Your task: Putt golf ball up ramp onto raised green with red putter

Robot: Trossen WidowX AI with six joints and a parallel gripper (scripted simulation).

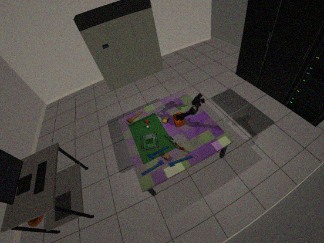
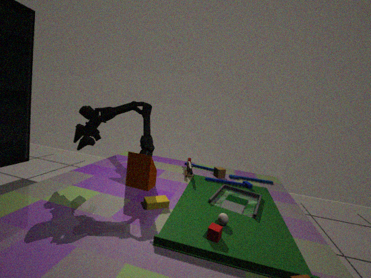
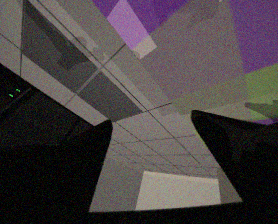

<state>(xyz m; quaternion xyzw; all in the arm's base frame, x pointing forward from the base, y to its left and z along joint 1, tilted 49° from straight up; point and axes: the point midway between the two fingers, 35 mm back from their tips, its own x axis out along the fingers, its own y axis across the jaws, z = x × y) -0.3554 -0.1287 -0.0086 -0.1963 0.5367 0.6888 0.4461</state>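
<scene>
Right now my gripper tip is 56 cm short of the yellow block, 15 cm above it and 3 cm to the left of it. From my gripper tip the other things lie so: green mat: 86 cm ahead, 16 cm below, 15 cm to the left; then white golf ball: 85 cm ahead, 14 cm below, 1 cm to the right; then red cube: 84 cm ahead, 14 cm below, 12 cm to the right.
</scene>
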